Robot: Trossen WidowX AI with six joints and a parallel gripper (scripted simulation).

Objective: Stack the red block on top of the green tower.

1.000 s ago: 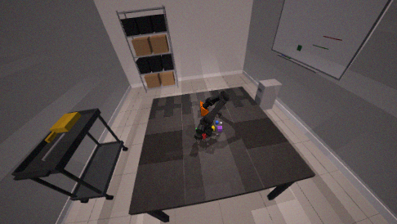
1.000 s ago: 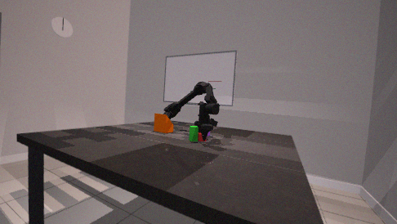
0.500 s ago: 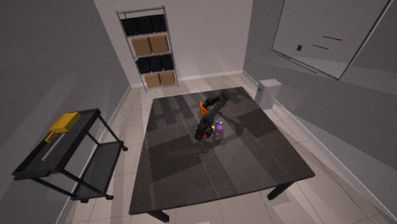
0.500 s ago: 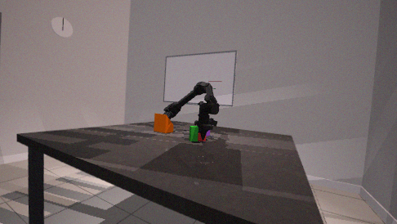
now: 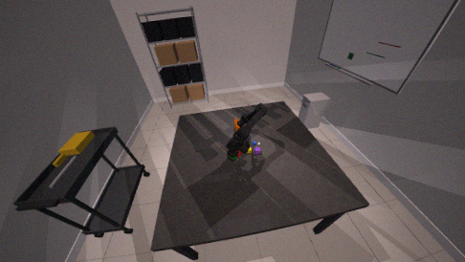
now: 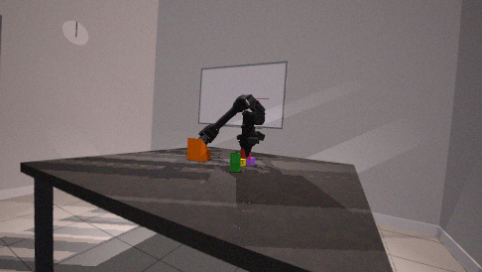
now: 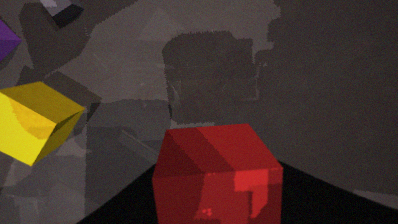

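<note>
My gripper tip is now 90 mm to the right of the yellow block, 80 mm past it and 50 mm above it. Also, from my gripper tip: blue block: 160 mm behind, 140 mm to the left, 60 mm below; purple block: 160 mm to the left, 70 mm behind, 50 mm below; red block: 10 mm above.
</note>
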